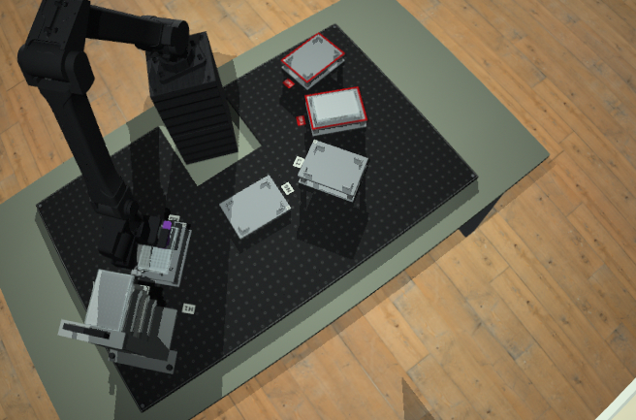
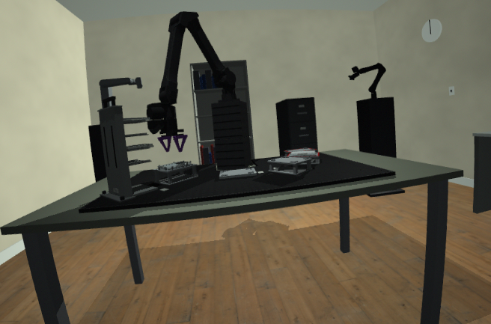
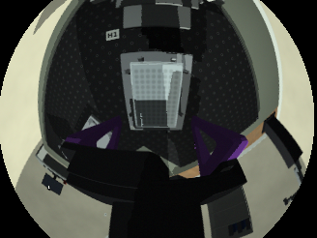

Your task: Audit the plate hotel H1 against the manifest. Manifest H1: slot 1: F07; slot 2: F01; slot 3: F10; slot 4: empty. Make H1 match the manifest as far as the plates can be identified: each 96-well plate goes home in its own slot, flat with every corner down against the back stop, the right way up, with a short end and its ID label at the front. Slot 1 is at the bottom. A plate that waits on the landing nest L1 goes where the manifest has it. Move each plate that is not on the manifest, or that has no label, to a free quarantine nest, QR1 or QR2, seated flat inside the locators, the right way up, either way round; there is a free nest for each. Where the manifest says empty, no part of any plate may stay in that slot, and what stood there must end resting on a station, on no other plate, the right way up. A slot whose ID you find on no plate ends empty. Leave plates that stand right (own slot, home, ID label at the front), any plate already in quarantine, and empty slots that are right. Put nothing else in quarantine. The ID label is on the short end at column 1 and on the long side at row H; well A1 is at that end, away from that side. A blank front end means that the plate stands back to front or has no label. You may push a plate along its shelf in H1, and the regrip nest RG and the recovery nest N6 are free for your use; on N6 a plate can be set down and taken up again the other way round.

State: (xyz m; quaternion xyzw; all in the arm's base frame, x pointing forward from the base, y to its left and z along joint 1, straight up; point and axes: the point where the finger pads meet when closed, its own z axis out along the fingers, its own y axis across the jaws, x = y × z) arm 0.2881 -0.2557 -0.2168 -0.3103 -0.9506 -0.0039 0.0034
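Now: hand 8 cm above the regrip nest RG. From my hand the other things lie so: plate hotel H1: 22 cm ahead, 16 cm to the right, 3 cm above; recovery nest N6: 28 cm to the left, 13 cm below; grey 96-well plate: 15 cm ahead, 14 cm above, 11 cm to the right.
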